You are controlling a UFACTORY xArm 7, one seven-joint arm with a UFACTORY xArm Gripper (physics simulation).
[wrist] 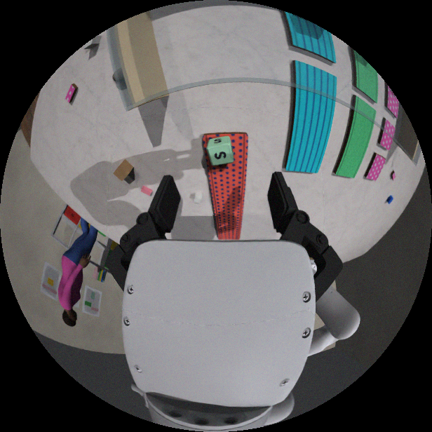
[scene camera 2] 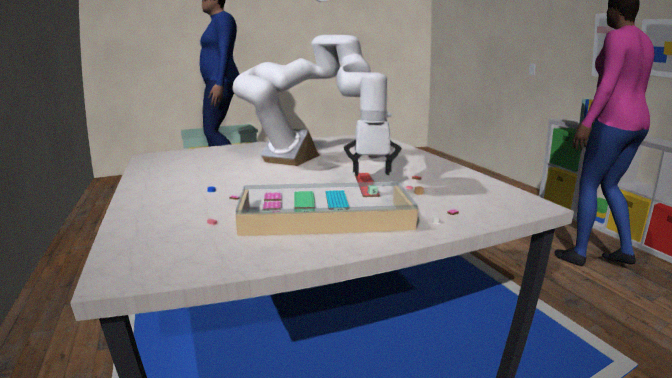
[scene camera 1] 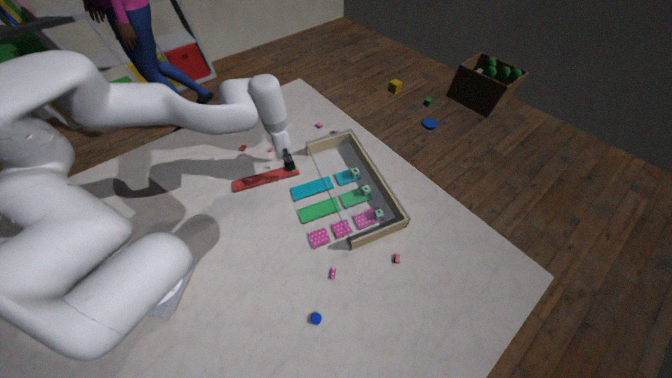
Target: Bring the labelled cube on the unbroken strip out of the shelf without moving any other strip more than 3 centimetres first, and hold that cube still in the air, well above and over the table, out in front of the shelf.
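Note:
The unbroken red strip (scene camera 1: 262,180) (scene camera 2: 365,178) (wrist: 229,192) lies flat on the table in front of the shelf (scene camera 1: 382,181) (scene camera 2: 325,223) (wrist: 143,60). A pale green cube marked S (scene camera 2: 373,190) (wrist: 220,152) rests on its shelf-side end, outside the shelf's glass top; the fingers mostly hide it in scene camera 1. My gripper (scene camera 1: 289,163) (scene camera 2: 372,171) (wrist: 222,183) is wide open, pointing down above the red strip, with nothing between its fingers. The blue strip (scene camera 1: 311,188) (scene camera 2: 337,199) (wrist: 311,120), green strip (scene camera 1: 318,210) (scene camera 2: 304,200) (wrist: 356,135) and pink strip (scene camera 1: 319,238) are in separate pieces.
Cubes stand inside the shelf on the blue strip's rear piece, a cube (scene camera 1: 355,173), on the green one, a cube (scene camera 1: 366,190), and on the pink one, a cube (scene camera 1: 379,213). A brown block (scene camera 2: 419,190) (wrist: 123,170) and pink block (wrist: 146,190) lie beside the red strip.

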